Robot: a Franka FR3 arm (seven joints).
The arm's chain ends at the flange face. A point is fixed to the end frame.
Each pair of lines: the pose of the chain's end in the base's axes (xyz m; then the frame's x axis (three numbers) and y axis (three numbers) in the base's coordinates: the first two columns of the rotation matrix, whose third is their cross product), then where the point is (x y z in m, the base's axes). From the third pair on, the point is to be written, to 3 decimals.
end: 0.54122, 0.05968, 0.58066, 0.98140, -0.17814, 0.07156, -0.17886, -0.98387, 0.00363
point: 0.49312 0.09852 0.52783
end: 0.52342, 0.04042, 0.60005, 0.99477, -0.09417, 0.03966, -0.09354, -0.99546, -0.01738
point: 0.47061 0.07620 0.54962
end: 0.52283, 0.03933, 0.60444, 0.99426, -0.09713, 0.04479, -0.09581, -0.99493, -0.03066
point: 0.470 0.076 0.554
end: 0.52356, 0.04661, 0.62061, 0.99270, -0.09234, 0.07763, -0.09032, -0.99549, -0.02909
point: 0.473 0.083 0.568
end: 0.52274, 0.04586, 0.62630, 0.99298, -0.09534, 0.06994, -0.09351, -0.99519, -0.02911
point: 0.472 0.082 0.575
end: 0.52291, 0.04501, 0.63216, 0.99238, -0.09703, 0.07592, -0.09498, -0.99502, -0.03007
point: 0.472 0.081 0.580
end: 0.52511, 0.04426, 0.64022, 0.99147, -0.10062, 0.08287, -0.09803, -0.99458, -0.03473
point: 0.475 0.081 0.588
